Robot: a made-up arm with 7 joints.
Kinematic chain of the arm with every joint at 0, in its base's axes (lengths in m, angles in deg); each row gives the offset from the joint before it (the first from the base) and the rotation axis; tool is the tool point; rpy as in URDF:
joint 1: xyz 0 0 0.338 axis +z
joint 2: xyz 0 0 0 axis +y
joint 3: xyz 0 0 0.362 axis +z
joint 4: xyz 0.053 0 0 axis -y
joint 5: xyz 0.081 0 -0.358 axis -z
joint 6: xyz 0 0 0 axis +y
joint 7: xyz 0.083 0 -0.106 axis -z
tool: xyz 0 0 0 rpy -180 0 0
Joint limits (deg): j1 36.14..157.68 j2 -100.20..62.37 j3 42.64..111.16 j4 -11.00..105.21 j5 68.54..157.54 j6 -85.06..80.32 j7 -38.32..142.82
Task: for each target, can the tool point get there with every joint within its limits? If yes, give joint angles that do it. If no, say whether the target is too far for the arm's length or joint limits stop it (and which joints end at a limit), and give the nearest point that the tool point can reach.
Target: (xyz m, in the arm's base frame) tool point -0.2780 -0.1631 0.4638
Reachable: yes | joints 99.89 -78.73 94.99 29.97 84.29 -70.24 27.84
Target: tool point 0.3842 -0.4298 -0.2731
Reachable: no: joint limits stop it (at a limit: joint 1, joint 2, joint 3, joint 4, joint 6) | nearest point 0.3292 -0.5733 -0.0124 | short by 0.303 m
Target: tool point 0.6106 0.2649 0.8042
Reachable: no: joint limits stop it (at a limit: joint 1, joint 3, joint 4, joint 5) | nearest point 0.3496 0.4190 0.7181 | short by 0.315 m
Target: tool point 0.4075 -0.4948 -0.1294
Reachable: no: joint limits stop it (at a limit: joint 1, joint 2, joint 3, joint 4, joint 6) | nearest point 0.3467 -0.5778 -0.0090 | short by 0.158 m
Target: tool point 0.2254 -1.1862 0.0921
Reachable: no: too far | nearest point 0.1436 -0.7558 0.1813 | short by 0.447 m
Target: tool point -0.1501 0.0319 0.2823
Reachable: yes | joints 144.63 -27.31 53.98 1.94 133.37 10.83 48.82
